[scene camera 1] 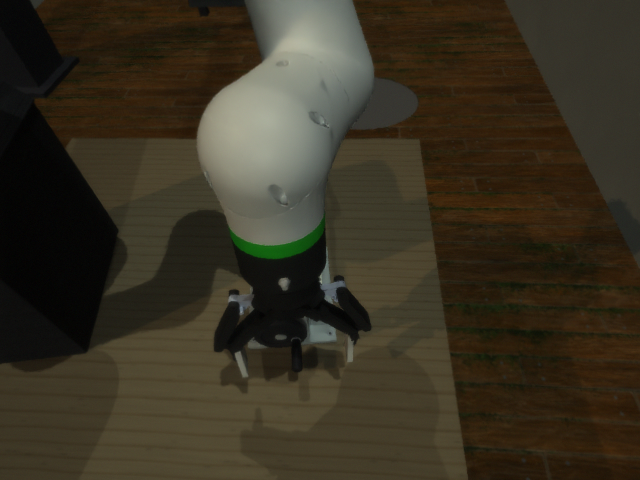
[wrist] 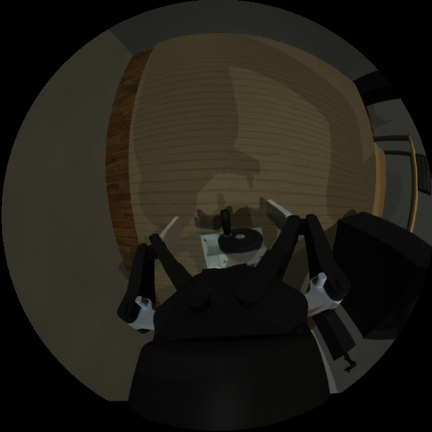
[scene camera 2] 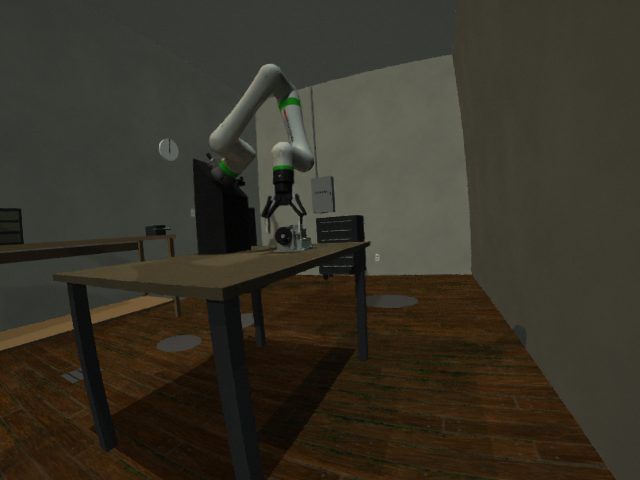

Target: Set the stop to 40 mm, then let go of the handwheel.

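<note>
The black handwheel is a round disc on a pale metal fixture. Its black crank handle sticks out from the disc, on the side toward the bottom of the scene camera 1 view. My gripper is wide open and points down over the fixture. Its two pale fingertips stand apart on either side of the wheel and handle, with nothing held between them. The stop and any millimetre scale cannot be made out; the arm and gripper hide much of the fixture.
The fixture stands on a wooden table. A tall black box-like body stands on the table beside the fixture, at the left in scene camera 1. A dark drawer cabinet stands beyond the table.
</note>
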